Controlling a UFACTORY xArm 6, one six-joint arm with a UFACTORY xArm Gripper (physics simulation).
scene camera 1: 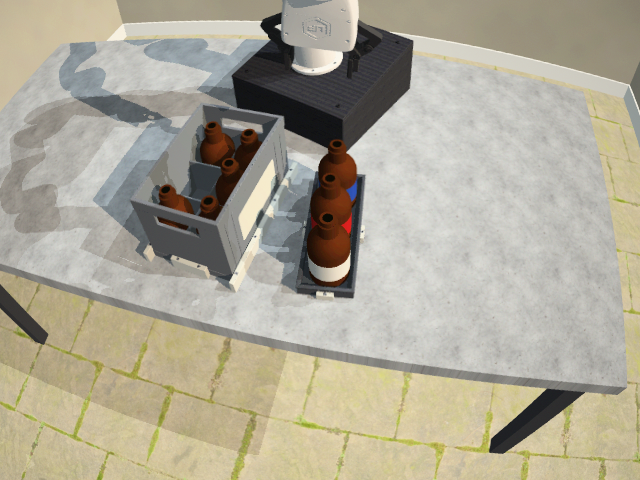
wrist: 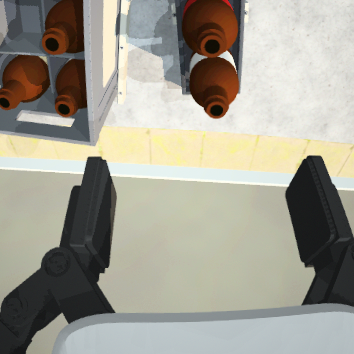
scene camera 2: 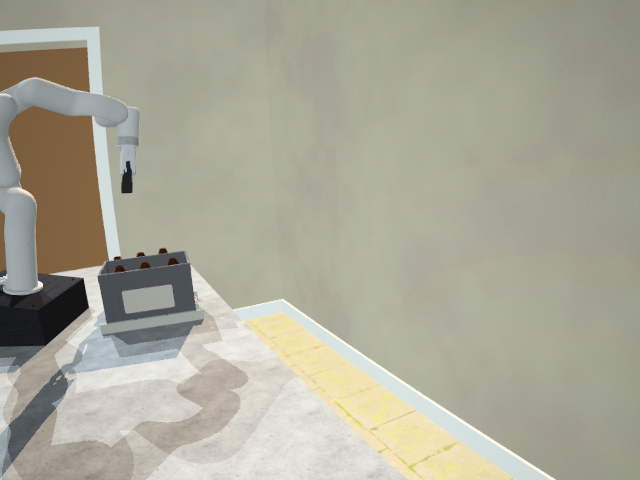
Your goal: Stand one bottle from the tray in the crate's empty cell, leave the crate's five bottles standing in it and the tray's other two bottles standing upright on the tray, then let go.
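Frame: origin at the arm's base, x ahead, y left, z up, level; metres.
Where they show: gripper, fingertip midpoint: (scene camera 1: 320,68) (wrist: 204,174) (scene camera 2: 126,193); arm's base, origin of the base link: (scene camera 1: 316,58) (scene camera 2: 23,288).
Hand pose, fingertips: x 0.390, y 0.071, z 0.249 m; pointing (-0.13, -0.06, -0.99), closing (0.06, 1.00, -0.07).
Each offset is from my fingertips to the top centre of the thing. "pt": to the spot under its first point.
My gripper (scene camera 1: 318,69) (scene camera 2: 127,192) (wrist: 204,174) is open and empty, high above the table. A bottle with a white label {dx +0.108, dy +0.019, dz -0.219 m} (scene camera 1: 328,248) (wrist: 214,82), one with a red label {pt dx +0.043, dy +0.015, dz -0.257 m} (scene camera 1: 330,201) (wrist: 210,25) and one with a blue label {pt dx -0.041, dy +0.018, dz -0.259 m} (scene camera 1: 337,167) stand upright in a row on the dark tray {pt dx +0.159, dy +0.047, dz -0.364 m} (scene camera 1: 341,293) (wrist: 184,60). In the wrist view they lie beyond the fingertips. The grey crate {dx -0.001, dy -0.212, dz -0.204 m} (scene camera 1: 186,242) (scene camera 2: 111,299) (wrist: 50,132) holds five standing bottles. Its empty cell {pt dx -0.055, dy -0.260, dz -0.336 m} (scene camera 1: 204,180) is the middle one of the column farther from the tray. Bottle bottoms in the crate are hidden.
Pale strips {pt dx +0.116, dy -0.133, dz -0.349 m} (scene camera 1: 245,258) border the crate's foot, and small pale blocks {pt dx +0.166, dy +0.018, dz -0.364 m} (scene camera 1: 324,295) touch the tray. The crate's high walls rise left of the tray in scene camera 1. The black robot base (scene camera 1: 289,103) (scene camera 2: 62,310) stands behind both. The table's front edge is near.
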